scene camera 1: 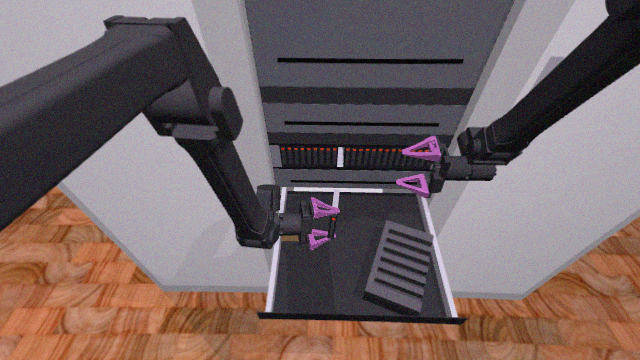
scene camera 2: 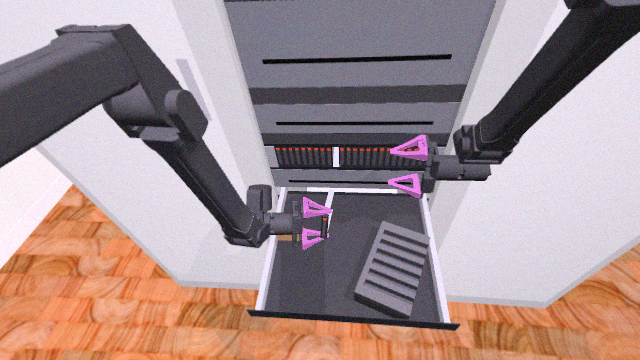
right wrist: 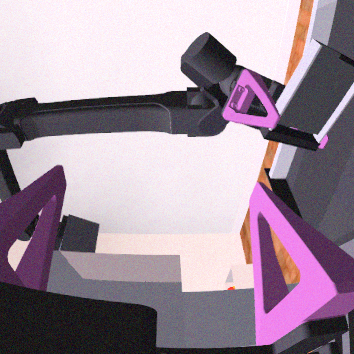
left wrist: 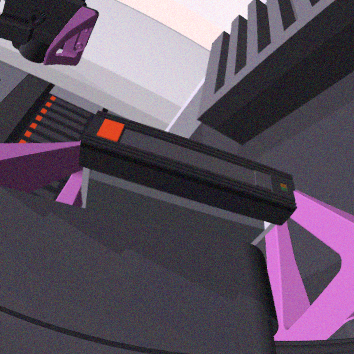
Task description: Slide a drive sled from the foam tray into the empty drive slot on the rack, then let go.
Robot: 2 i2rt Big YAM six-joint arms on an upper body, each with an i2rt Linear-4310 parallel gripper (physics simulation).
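Frame: origin at the left arm's base, x left, y back, z up, level; centimetres.
Where they show: left gripper, fingertip midpoint: [scene camera 1: 337,223] [scene camera 2: 330,223] [right wrist: 303,133] [left wrist: 185,174]; right gripper, fingertip midpoint: [scene camera 1: 398,167] [scene camera 2: 388,167] [right wrist: 158,182] [left wrist: 0,42]; left arm's base, link origin: [right wrist: 61,236].
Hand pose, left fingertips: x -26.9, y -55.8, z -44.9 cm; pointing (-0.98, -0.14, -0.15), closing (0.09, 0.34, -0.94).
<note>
Things, the pixels of their centre, and the offset from my left fingertips. "pt": a spot on its surface instead.
- dark drive sled, body centre: [left wrist: 156,240] [right wrist: 314,100] [scene camera 2: 327,213] [scene camera 1: 333,213] dx +1.0, dy -3.7, dz -0.7 cm
- rack's drive row, surface spot: [scene camera 1: 310,158] [scene camera 2: 305,158] pt dx +7.7, dy -16.8, dz +7.1 cm
- slotted grey foam tray, body centre: [left wrist: 295,26] [scene camera 2: 393,267] [scene camera 1: 399,265] dx -16.3, dy +8.2, dz -6.9 cm
- drawer, surface spot: [scene camera 2: 350,320] [scene camera 1: 361,319] pt dx -5.6, dy +21.0, dz -8.6 cm
- tan block, body centre: [scene camera 1: 293,230] [scene camera 2: 289,230] dx +12.2, dy -2.2, dz -7.7 cm
- white divider, surface spot: [scene camera 2: 335,157] [scene camera 1: 338,157] pt dx -0.4, dy -20.8, dz +3.7 cm
A dark drive sled [scene camera 1: 332,228] [scene camera 2: 325,228] [left wrist: 185,162] [right wrist: 292,139] with an orange latch is upright between my left fingers. My left gripper [scene camera 1: 336,223] [scene camera 2: 328,223] [left wrist: 185,174] is shut on it, one finger at each end, above the open drawer and in front of the rack. The rack's drive row [scene camera 1: 310,158] [scene camera 2: 305,158] [left wrist: 40,120] shows orange latches; I cannot tell which slot is empty. The slotted grey foam tray [scene camera 1: 392,298] [scene camera 2: 382,298] [left wrist: 280,85] lies askew in the drawer. My right gripper [scene camera 1: 400,166] [scene camera 2: 389,166] [right wrist: 158,182] is open and empty, before the row's right part.
The drawer [scene camera 1: 362,318] [scene camera 2: 350,320] is pulled out below the drive row. A tan block [scene camera 1: 290,238] [scene camera 2: 288,237] shows partly behind my left gripper. A white divider [scene camera 1: 340,157] [scene camera 2: 335,157] splits the drive row. Pale cabinet sides flank the rack.
</note>
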